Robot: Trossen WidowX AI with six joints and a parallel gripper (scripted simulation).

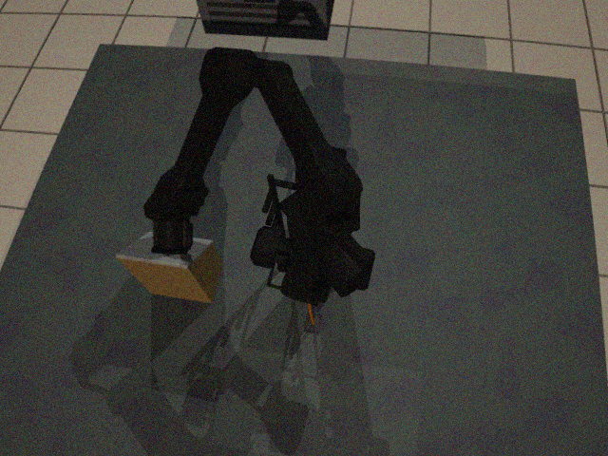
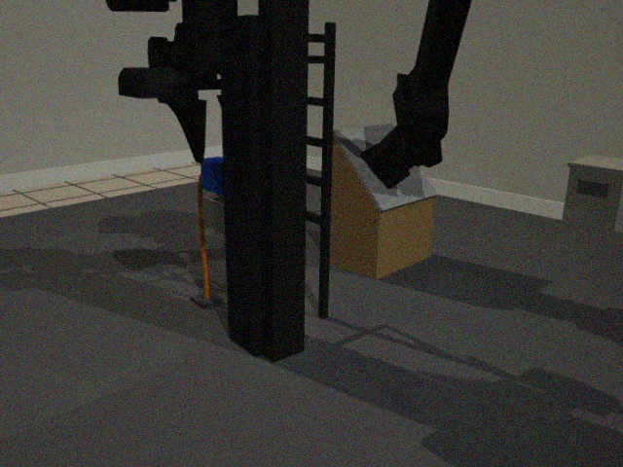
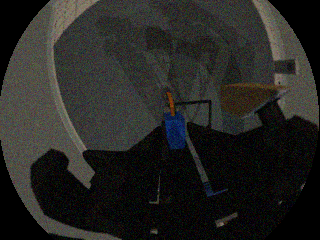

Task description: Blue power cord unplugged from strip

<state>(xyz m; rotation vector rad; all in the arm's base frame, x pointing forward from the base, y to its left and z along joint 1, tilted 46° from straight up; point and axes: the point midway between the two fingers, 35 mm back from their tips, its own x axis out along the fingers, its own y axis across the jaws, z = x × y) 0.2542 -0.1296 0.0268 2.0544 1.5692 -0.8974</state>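
Right now my gripper tip is 30 mm to the right of the blue plug and 10 mm above it.
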